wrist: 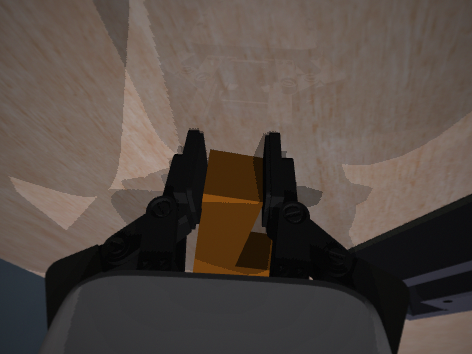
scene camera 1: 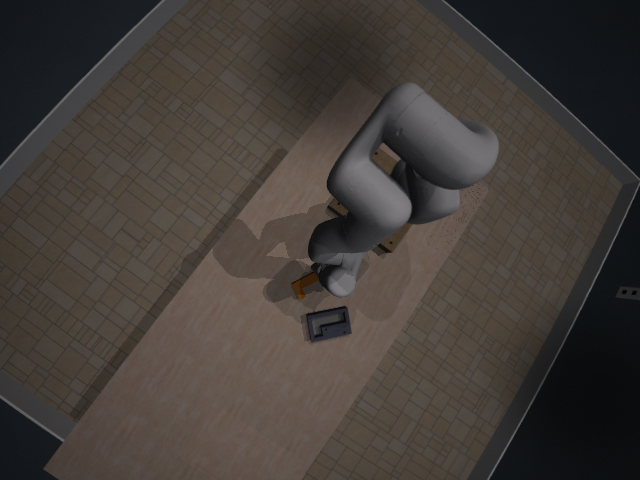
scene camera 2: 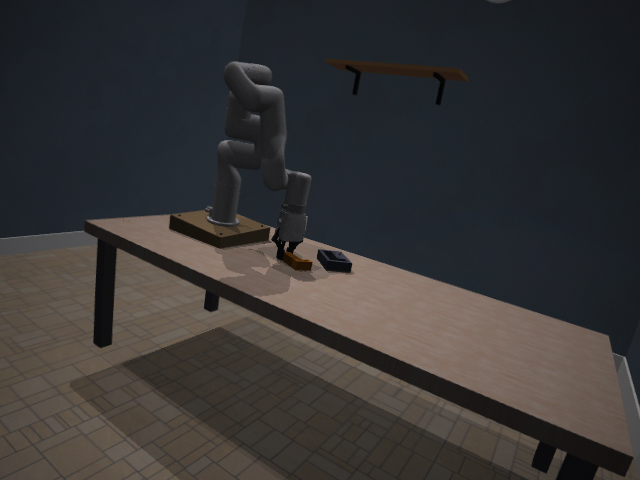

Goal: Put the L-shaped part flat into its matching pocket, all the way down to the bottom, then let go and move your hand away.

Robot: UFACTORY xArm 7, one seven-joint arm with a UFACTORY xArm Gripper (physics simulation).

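Pixels of known places: gripper, between the fingertips: (wrist: 234,150) (scene camera 2: 283,259); arm's base, origin of its link: (scene camera 2: 222,221).
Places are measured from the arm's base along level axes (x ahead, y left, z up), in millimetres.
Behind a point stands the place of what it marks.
Observation:
The orange L-shaped part (scene camera 1: 306,282) {z -24, x 379, y -99 mm} (scene camera 2: 298,261) {z -24, x 409, y -134 mm} (wrist: 227,220) {z -25, x 343, y -77 mm} lies flat, on or very close to the table. Its short leg is at the end away from the robot base. My gripper (scene camera 2: 285,253) {z -54, x 321, y -65 mm} (wrist: 234,150) {z -54, x 321, y -65 mm} points down and is shut on the long leg of the part, one finger along each side. In scene camera 1 the wrist hides the fingers and the near end of the part. The dark block (scene camera 1: 334,330) {z -20, x 478, y 61 mm} (scene camera 2: 338,266) {z -36, x 509, y -19 mm} (wrist: 430,240) {z -38, x 421, y 25 mm} with the L-shaped pocket stands beside the part, apart from it. Its pocket is open upward and empty.
The arm's wooden base plate (scene camera 1: 388,243) {z -1, x 129, y 88 mm} (scene camera 2: 217,238) {z -23, x 96, y -155 mm} is bolted on the table (scene camera 1: 206,372) {z -55, x 795, y -249 mm} (scene camera 2: 413,320) {z -55, x 825, y -242 mm} behind the gripper. A wall shelf (scene camera 2: 398,68) hangs high on the back wall, far above the table.

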